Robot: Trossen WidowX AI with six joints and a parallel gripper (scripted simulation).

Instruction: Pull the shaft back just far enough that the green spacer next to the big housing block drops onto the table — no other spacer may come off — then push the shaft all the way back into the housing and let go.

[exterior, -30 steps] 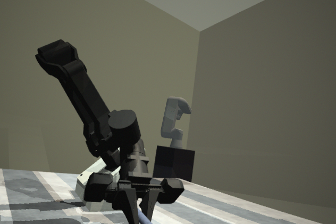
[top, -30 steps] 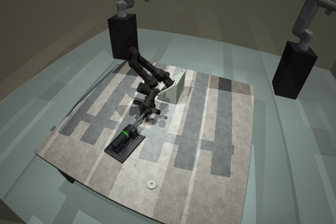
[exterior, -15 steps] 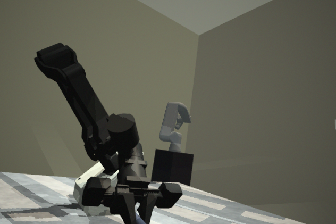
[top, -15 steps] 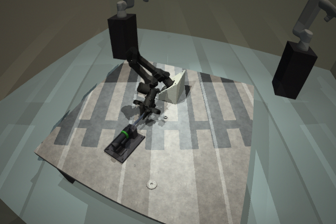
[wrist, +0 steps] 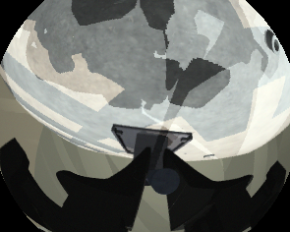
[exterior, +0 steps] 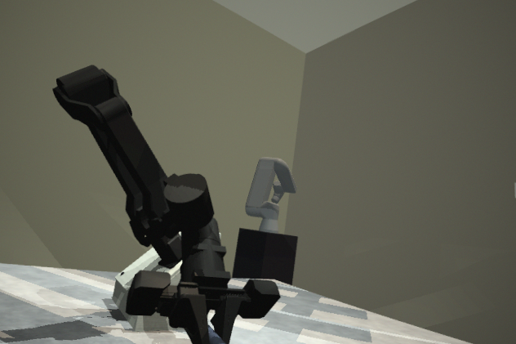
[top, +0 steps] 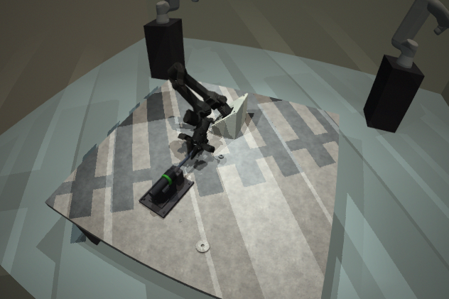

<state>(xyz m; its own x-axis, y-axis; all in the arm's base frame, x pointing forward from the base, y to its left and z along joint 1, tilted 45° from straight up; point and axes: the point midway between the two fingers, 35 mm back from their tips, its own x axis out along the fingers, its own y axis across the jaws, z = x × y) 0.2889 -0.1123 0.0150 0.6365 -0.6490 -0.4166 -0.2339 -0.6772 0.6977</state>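
Now: the blue-grey shaft 60 mm ahead of my gripper tip, 10 mm to the right of it and 20 mm above it. From my gripper tip the other things lie so: green spacer 170 mm ahead, 40 mm to the right, 20 mm above.
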